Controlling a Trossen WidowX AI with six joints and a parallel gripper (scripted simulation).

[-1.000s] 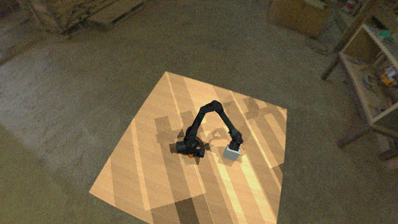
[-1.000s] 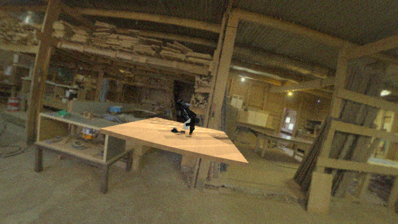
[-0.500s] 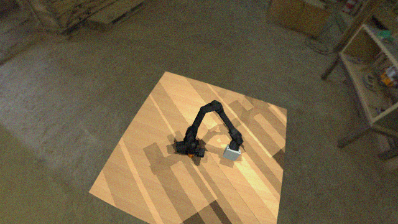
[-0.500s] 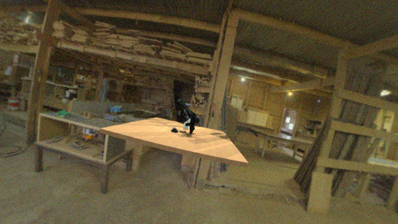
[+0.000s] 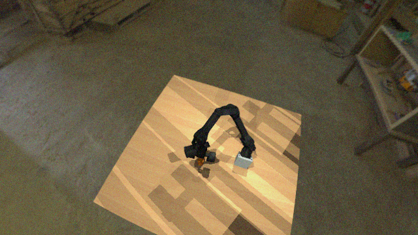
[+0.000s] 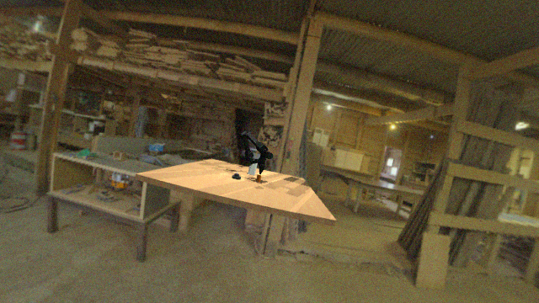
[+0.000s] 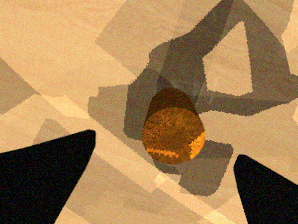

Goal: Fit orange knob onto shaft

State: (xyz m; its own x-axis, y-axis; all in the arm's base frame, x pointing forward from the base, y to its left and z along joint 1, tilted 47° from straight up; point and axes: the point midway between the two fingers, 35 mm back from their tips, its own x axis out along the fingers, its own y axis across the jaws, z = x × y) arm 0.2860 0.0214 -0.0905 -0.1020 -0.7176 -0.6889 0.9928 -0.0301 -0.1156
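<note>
Right now the orange knob is 30 mm below my gripper tip. Also, from my gripper tip: dark pedestal (200 mm to the right, 50 mm below, 40 mm ahead).
</note>
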